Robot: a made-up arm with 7 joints.
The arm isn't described. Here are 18 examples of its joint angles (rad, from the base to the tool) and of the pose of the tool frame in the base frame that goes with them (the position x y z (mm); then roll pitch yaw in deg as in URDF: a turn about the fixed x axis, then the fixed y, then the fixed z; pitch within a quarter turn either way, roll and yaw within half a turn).
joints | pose
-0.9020 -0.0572 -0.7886 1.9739 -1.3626 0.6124 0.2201 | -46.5 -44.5 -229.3 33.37 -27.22 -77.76
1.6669 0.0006 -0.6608 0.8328 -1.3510 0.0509 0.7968 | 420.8 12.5 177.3 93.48 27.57 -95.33
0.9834 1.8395 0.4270 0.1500 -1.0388 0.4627 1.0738 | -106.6 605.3 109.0 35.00 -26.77 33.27
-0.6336 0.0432 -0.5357 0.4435 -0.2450 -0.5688 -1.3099 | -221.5 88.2 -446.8 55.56 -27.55 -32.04
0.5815 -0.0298 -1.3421 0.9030 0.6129 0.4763 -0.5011 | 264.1 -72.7 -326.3 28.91 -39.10 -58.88
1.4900 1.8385 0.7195 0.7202 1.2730 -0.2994 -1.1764 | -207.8 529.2 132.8 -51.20 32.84 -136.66
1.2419 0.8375 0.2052 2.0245 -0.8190 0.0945 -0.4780 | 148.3 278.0 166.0 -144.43 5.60 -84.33
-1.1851 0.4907 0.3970 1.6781 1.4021 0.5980 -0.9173 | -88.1 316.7 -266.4 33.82 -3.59 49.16
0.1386 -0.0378 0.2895 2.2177 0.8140 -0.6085 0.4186 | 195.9 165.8 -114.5 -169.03 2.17 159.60
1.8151 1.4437 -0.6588 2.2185 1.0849 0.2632 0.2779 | 91.0 240.9 174.1 117.60 -15.68 -154.02
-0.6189 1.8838 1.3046 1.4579 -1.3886 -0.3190 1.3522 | 227.4 339.6 214.3 109.32 69.83 -5.63
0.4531 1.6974 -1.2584 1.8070 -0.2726 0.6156 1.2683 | 143.8 367.9 -136.3 -19.67 31.57 -79.78
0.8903 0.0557 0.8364 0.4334 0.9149 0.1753 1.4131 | 418.7 217.8 -254.6 -151.10 1.99 102.67
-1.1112 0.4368 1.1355 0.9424 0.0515 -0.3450 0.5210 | -237.7 448.8 -206.4 41.54 -21.76 -9.80
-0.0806 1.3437 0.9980 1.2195 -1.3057 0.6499 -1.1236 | 126.1 509.4 88.4 -153.64 -2.02 2.26
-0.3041 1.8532 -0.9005 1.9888 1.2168 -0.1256 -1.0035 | 93.6 341.6 -143.5 57.47 -28.10 -32.17
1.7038 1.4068 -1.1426 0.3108 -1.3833 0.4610 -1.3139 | 140.5 601.5 48.7 -157.46 35.52 18.93
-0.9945 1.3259 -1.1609 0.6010 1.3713 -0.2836 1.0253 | -165.5 545.8 -170.2 -25.72 28.66 -15.67
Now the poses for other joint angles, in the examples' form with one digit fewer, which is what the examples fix.
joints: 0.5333 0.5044 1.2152 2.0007 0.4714 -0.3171 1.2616
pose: 96 380 -17 137.7 1.3 -135.6
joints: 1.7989 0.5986 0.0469 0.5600 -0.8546 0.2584 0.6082
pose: 352 391 209 104.2 -49.0 -79.0
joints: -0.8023 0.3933 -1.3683 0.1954 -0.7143 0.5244 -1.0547
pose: -343 272 -344 17.6 9.5 -140.0
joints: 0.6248 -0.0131 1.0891 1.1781 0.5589 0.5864 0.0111
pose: 298 304 -242 -72.0 -19.3 106.9
